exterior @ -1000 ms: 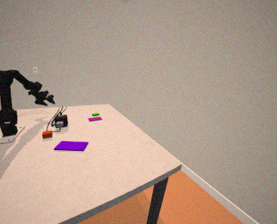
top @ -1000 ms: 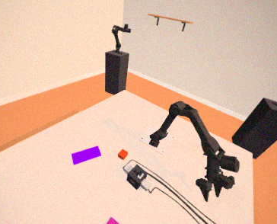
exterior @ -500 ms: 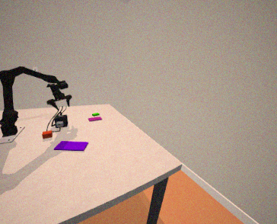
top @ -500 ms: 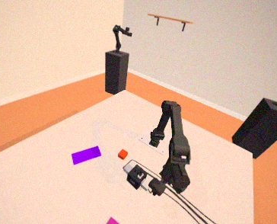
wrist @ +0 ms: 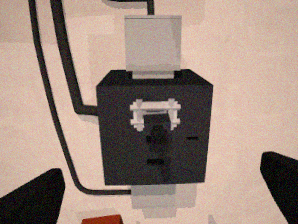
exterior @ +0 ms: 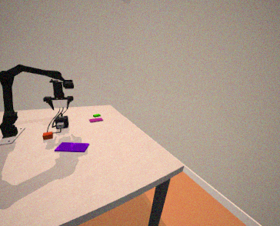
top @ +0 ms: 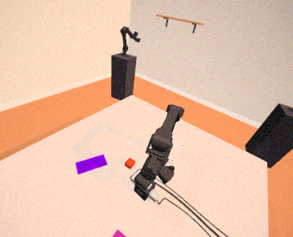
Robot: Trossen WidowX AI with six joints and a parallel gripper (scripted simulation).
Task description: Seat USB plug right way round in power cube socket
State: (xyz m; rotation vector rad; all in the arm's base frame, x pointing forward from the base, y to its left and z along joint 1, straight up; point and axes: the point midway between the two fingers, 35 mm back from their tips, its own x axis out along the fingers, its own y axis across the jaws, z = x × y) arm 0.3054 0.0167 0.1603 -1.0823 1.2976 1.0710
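The dark USB plug lies 40 mm below my gripper tip. Also, from my gripper tip: magenta piece 260 mm ahead, 10 mm to the right, 130 mm below; small orange block 100 mm behind, 160 mm to the right, 120 mm below; pale-rimmed socket 10 mm to the left, 60 mm below.
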